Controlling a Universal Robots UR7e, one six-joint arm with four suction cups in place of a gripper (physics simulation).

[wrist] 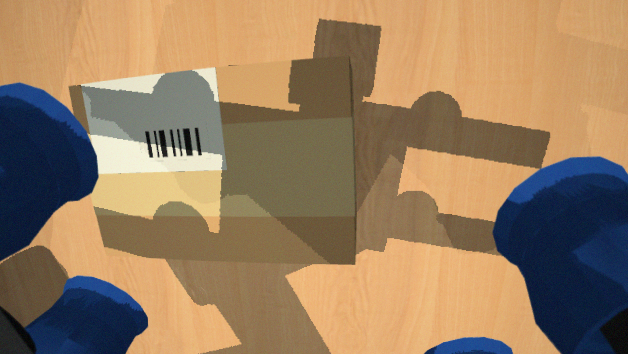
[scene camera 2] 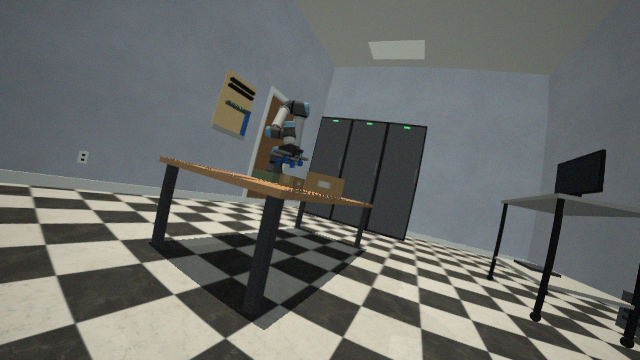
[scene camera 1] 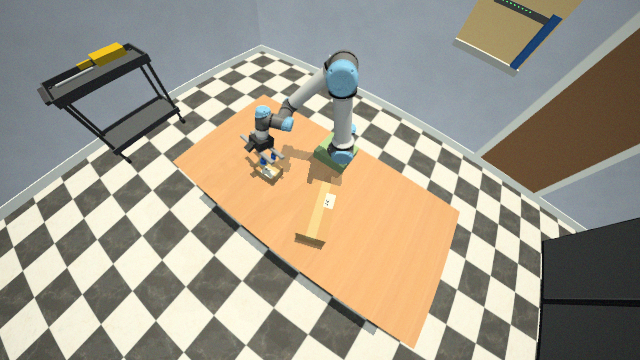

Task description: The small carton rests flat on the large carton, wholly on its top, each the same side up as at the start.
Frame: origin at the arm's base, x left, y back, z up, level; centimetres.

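Seen in the pictures: hand, its tool point: [wrist: 283,279] [scene camera 2: 289,164]; arm's base, origin of its link: [scene camera 2: 273,173].
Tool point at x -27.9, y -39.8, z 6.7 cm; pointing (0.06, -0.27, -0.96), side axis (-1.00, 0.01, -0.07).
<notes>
Pixels of each thing's top centre, then the offset from my tool point to it. Level surfaces: height alone.
- small carton, centre of its top: [wrist: 203,172] [scene camera 1: 267,166] [scene camera 2: 293,176] dx +5.8, dy -0.9, dz -6.5 cm
- large carton, centre of its top: [scene camera 1: 319,208] [scene camera 2: 326,176] dx +46.9, dy -0.9, dz +1.4 cm
- wooden table, height of its surface: dz -14.6 cm
The small carton [scene camera 1: 276,174] [scene camera 2: 290,180] [wrist: 287,165] lies on the table, label side up, and apart from the large carton. The large carton [scene camera 1: 316,215] [scene camera 2: 334,186] is long, with a white label and a pale tape strip on top; it does not show in the wrist view. My gripper [scene camera 1: 268,159] [scene camera 2: 290,161] [wrist: 295,250] hangs over the small carton with a visible gap between its blue cups and the carton's top. The cups hold nothing. In the wrist view the carton shows between the left and right cups, nearer the left, and partly in the gripper's shadow.
The wooden table [scene camera 1: 380,250] [scene camera 2: 215,173] bears the arm's green base block [scene camera 1: 326,152] [scene camera 2: 265,175], behind the cartons in scene camera 1. A dark cart [scene camera 1: 82,93] stands off the table's far left. Dark cabinets [scene camera 1: 590,265] [scene camera 2: 368,170] stand beyond the table.
</notes>
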